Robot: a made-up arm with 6 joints. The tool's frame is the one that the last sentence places.
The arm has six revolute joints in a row. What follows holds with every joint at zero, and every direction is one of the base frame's. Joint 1 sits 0.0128 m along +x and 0.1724 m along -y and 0.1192 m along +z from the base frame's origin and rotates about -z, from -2.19 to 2.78 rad. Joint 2 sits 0.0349 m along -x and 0.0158 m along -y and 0.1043 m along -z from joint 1 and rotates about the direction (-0.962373, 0.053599, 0.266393), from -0.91 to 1.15 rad. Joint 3 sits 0.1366 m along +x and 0.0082 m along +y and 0.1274 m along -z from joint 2 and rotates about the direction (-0.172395, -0.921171, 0.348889), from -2.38 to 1.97 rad. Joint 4 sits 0.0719 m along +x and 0.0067 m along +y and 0.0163 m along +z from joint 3 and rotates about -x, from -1.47 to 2.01 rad. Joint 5 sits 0.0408 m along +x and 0.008 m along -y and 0.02 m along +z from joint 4 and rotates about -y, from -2.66 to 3.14 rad. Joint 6 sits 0.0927 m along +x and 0.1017 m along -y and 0.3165 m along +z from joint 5 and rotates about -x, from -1.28 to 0.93 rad. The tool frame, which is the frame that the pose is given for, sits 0.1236 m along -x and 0.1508 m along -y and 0.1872 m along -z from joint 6; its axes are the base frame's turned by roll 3.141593, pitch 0 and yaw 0 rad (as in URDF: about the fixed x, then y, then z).
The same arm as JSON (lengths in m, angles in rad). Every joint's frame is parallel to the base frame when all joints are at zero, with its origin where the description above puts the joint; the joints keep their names.
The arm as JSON. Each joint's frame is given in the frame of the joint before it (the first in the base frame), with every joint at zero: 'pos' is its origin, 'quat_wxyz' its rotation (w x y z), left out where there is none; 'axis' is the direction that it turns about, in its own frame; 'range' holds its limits. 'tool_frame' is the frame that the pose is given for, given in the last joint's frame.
{"length_unit": "m", "angle_unit": "rad", "joints": [
  {"joint": "joint 1", "pos": [0.0128, -0.1724, 0.1192], "axis": [0.0, 0.0, -1.0], "range": [-2.19, 2.78]},
  {"joint": "joint 2", "pos": [-0.0349, -0.0158, -0.1043], "axis": [-0.962373, 0.053599, 0.266393], "range": [-0.91, 1.15]},
  {"joint": "joint 3", "pos": [0.1366, 0.0082, -0.1274], "axis": [-0.172395, -0.921171, 0.348889], "range": [-2.38, 1.97]},
  {"joint": "joint 4", "pos": [0.0719, 0.0067, 0.0163], "axis": [-1.0, 0.0, 0.0], "range": [-1.47, 2.01]},
  {"joint": "joint 5", "pos": [0.0408, -0.008, 0.02], "axis": [0.0, -1.0, 0.0], "range": [-2.66, 3.14]},
  {"joint": "joint 6", "pos": [0.0927, -0.1017, 0.3165], "axis": [-1.0, 0.0, 0.0], "range": [-1.28, 0.93]}
], "tool_frame": {"pos": [-0.1236, -0.1508, -0.1872], "quat_wxyz": [0.0, 1.0, 0.0, 0.0]}}

